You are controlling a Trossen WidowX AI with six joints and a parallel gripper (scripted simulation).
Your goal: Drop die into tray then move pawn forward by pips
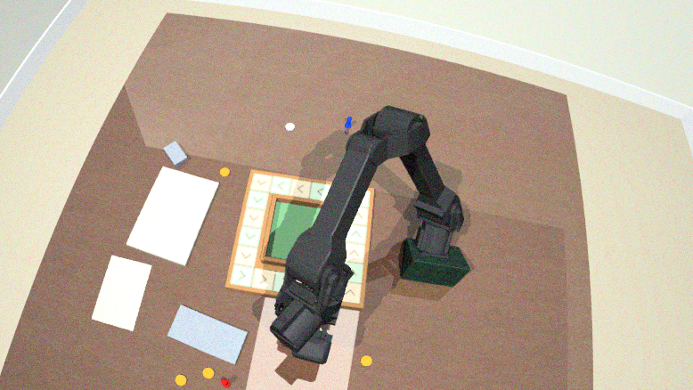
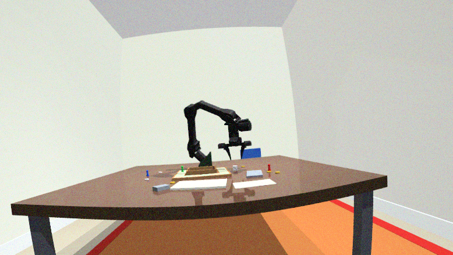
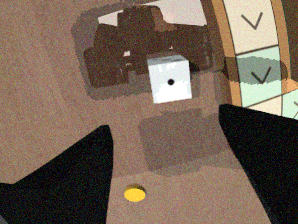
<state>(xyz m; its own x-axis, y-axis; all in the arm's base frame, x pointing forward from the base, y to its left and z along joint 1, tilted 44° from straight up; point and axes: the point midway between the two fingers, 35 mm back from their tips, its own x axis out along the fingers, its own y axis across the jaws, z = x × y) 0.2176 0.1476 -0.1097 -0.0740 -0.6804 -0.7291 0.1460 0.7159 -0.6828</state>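
Now: the white die 1 cm ahead of my gripper tip, 1 cm to the right of it and 5 cm below it. Also, from my gripper tip: red pawn: 17 cm ahead, 14 cm to the left, 4 cm below; then green dice tray: 5 cm ahead, 20 cm to the right, 5 cm below; then grey-blue card: 22 cm ahead, 5 cm to the left, 5 cm below.
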